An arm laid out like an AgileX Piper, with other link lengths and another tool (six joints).
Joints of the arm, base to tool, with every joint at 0 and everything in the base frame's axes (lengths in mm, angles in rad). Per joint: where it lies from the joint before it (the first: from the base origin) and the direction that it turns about. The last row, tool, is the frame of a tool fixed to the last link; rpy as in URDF.
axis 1: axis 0 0 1 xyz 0 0 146.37
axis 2: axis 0 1 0 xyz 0 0 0
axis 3: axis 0 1 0 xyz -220.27 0 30.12
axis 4: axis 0.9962 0 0.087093 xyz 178.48 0 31.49
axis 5: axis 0 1 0 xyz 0 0 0
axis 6: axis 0.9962 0 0.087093 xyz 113.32 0 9.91
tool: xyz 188.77 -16 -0.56 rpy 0.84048 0.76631 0.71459
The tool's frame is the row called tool.
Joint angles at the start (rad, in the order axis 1, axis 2, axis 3, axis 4, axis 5, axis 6):
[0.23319, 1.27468, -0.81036, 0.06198, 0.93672, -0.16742]
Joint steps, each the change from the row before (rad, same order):
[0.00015, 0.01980, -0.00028, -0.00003, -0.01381, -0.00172]
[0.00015, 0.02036, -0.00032, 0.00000, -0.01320, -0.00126]
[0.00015, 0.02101, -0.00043, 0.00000, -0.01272, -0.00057]
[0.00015, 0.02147, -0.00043, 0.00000, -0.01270, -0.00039]
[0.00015, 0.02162, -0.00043, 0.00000, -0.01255, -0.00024]
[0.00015, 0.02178, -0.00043, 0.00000, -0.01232, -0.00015]
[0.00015, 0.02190, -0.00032, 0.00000, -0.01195, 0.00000]
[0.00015, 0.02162, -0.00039, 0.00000, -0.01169, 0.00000]
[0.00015, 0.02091, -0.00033, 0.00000, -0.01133, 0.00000]
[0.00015, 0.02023, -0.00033, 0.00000, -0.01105, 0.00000]
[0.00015, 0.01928, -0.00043, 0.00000, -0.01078, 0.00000]
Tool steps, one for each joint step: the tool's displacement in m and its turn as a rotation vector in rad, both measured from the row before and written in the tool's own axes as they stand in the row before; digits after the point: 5 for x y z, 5 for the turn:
[0.00087, 0.00005, 0.00337, 0.00207, 0.00495, -0.00218]
[0.00119, -0.00007, 0.00332, 0.00270, 0.00600, -0.00196]
[0.00147, -0.00018, 0.00330, 0.00341, 0.00692, -0.00155]
[0.00164, -0.00025, 0.00334, 0.00368, 0.00736, -0.00148]
[0.00177, -0.00030, 0.00333, 0.00387, 0.00762, -0.00142]
[0.00192, -0.00036, 0.00332, 0.00406, 0.00798, -0.00142]
[0.00213, -0.00046, 0.00327, 0.00435, 0.00852, -0.00141]
[0.00215, -0.00047, 0.00322, 0.00431, 0.00844, -0.00142]
[0.00214, -0.00048, 0.00312, 0.00418, 0.00818, -0.00139]
[0.00209, -0.00047, 0.00304, 0.00401, 0.00782, -0.00135]
[0.00193, -0.00042, 0.00294, 0.00369, 0.00711, -0.00124]

